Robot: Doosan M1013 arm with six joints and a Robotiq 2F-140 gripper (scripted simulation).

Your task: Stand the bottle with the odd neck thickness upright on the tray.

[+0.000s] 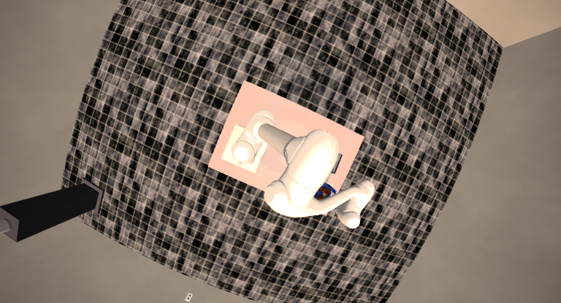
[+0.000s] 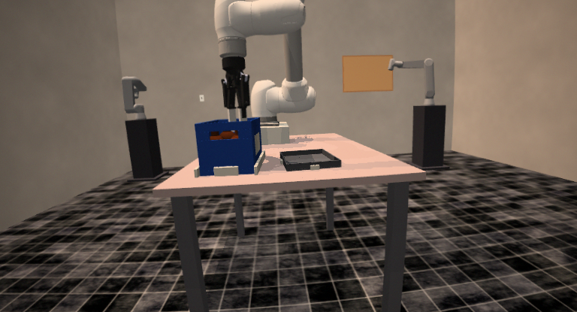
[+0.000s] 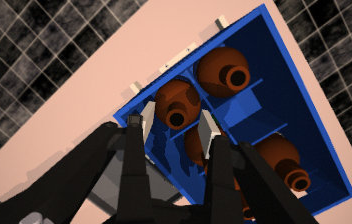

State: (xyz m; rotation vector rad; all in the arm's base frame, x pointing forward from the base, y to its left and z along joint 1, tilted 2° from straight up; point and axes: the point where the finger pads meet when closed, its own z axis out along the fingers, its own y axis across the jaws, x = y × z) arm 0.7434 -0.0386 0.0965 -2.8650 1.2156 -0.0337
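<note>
Right now my hand is 100 mm above the blue crate, 90 mm past it and 40 mm to the left of it. Also, from my hand: dark tray: 240 mm to the left, 170 mm below, 90 mm behind; bottle: 180 mm behind, 90 mm below.
</note>
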